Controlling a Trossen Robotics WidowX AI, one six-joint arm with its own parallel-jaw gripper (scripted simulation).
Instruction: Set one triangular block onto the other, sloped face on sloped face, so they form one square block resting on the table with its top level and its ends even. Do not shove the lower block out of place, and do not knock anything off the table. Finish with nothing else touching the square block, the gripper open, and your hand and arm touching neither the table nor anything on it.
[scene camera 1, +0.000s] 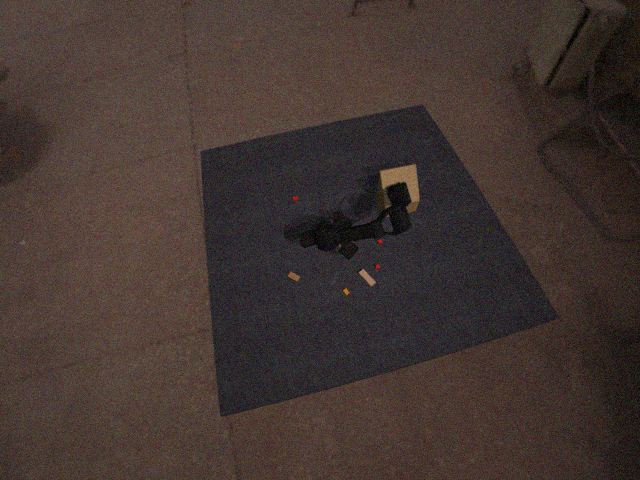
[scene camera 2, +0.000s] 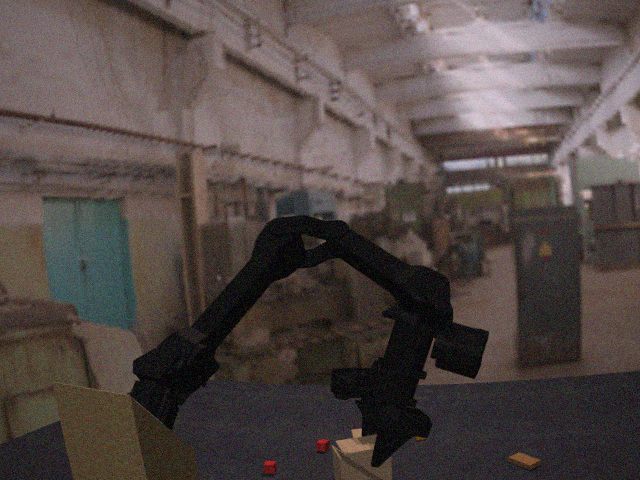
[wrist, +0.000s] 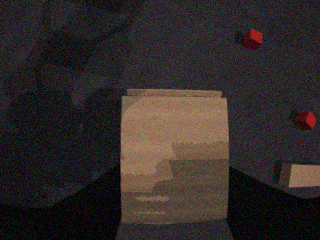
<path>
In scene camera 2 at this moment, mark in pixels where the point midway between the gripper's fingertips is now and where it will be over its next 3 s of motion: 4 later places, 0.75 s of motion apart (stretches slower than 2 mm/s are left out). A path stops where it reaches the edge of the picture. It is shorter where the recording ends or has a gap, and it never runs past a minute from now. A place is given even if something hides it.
My gripper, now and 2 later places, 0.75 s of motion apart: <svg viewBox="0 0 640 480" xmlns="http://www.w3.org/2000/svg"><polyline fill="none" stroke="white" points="369,459 367,462 387,411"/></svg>
</path>
